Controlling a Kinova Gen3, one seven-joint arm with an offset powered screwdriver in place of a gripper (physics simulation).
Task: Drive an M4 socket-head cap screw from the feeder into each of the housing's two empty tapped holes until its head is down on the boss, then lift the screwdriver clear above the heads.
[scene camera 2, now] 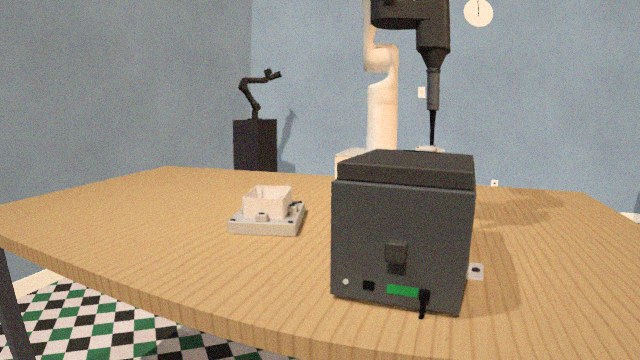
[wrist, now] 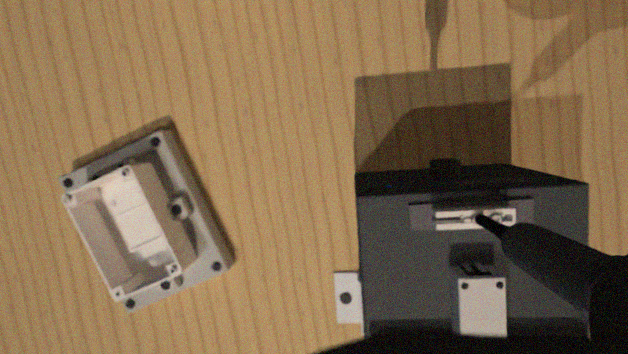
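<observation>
The screwdriver points straight down, its thin black bit over the feeder's pale pick-up rail. The tip overlaps the rail and small screws in the wrist view; whether it touches or carries a screw cannot be told. The dark box-shaped screw feeder stands on the table. The white open-topped housing sits on a light grey fixture plate, left of the feeder. Small dark holes show at its corners; which are empty cannot be told.
A light mounting tab juts from the feeder's side. A pale plate with two dark fasteners lies beyond the rail. The wooden table carries the fixture. A small black arm stands on a dark pedestal behind.
</observation>
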